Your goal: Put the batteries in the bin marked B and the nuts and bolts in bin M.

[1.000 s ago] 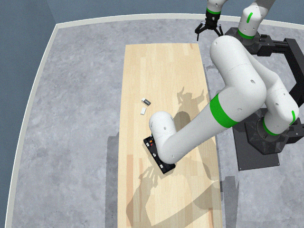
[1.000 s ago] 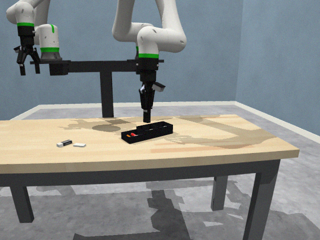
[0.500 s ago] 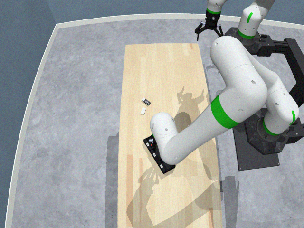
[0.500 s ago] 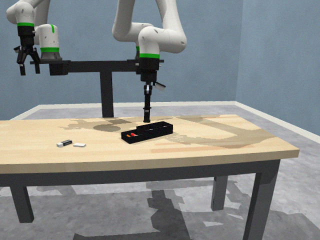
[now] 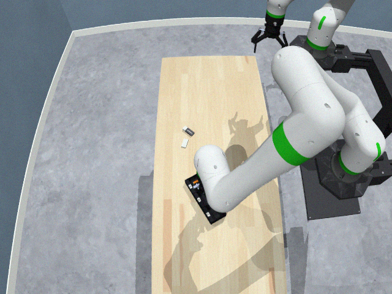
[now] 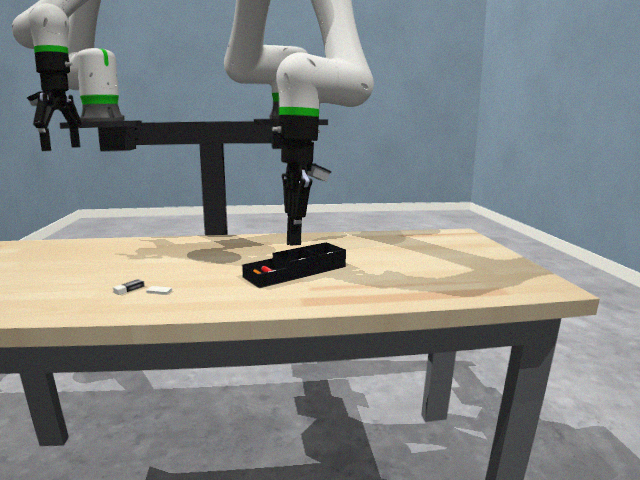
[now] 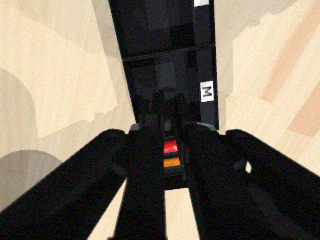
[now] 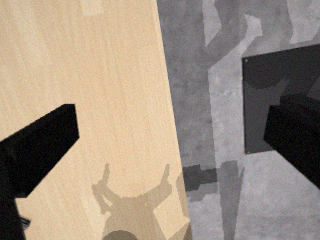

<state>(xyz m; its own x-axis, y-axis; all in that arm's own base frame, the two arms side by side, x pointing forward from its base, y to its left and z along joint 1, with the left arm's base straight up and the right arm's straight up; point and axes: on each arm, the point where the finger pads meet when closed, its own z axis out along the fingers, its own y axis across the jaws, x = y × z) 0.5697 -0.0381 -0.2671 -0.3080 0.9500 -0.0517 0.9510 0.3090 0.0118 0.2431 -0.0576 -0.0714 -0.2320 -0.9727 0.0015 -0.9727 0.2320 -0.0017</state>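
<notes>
Right now my left hand is 80 mm above the black three-part bin block and 10 mm short of it. Also, from my left hand: orange battery: 90 mm to the right, 90 mm below, 50 mm ahead; then dark bolt: 30 mm below; then red battery: 90 mm below, 60 mm to the right, 40 mm ahead.
</notes>
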